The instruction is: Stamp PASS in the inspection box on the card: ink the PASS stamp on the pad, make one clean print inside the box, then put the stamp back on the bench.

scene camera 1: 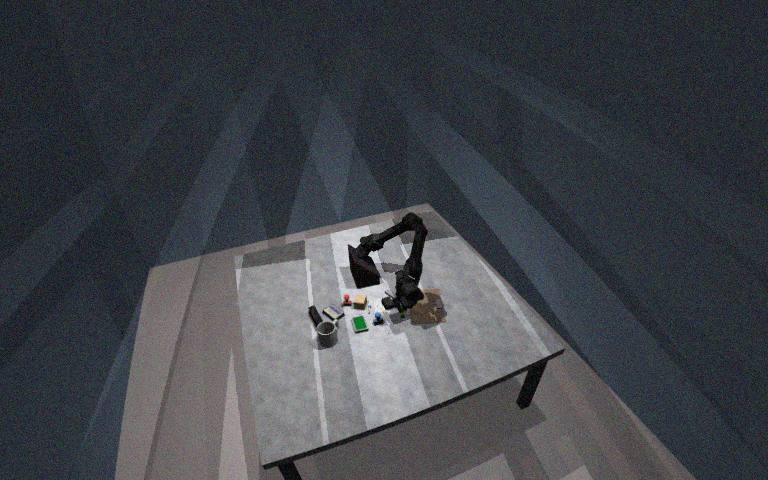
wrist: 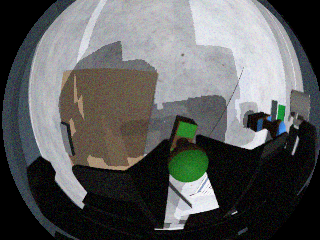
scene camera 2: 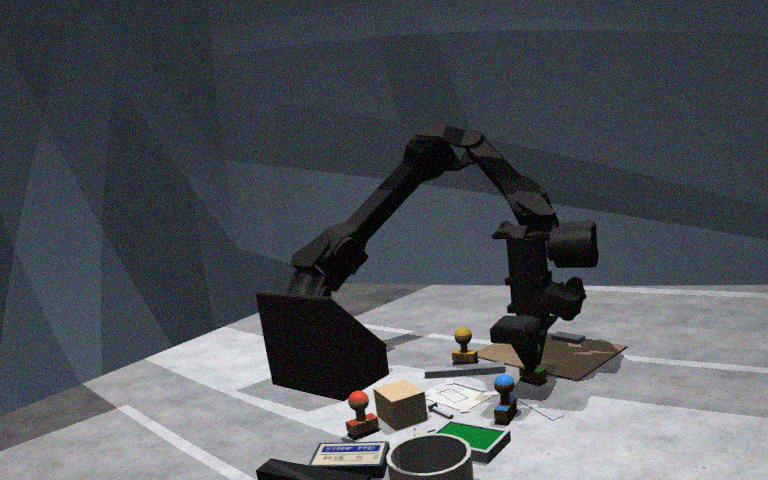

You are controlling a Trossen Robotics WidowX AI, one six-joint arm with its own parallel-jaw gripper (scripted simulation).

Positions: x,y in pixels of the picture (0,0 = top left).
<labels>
A cardboard sheet shows in scene camera 1, in the wrist view (105,113) and in scene camera 2. The same spot on the cardboard sheet: (scene camera 1: 429,310) is (scene camera 2: 569,351).
</labels>
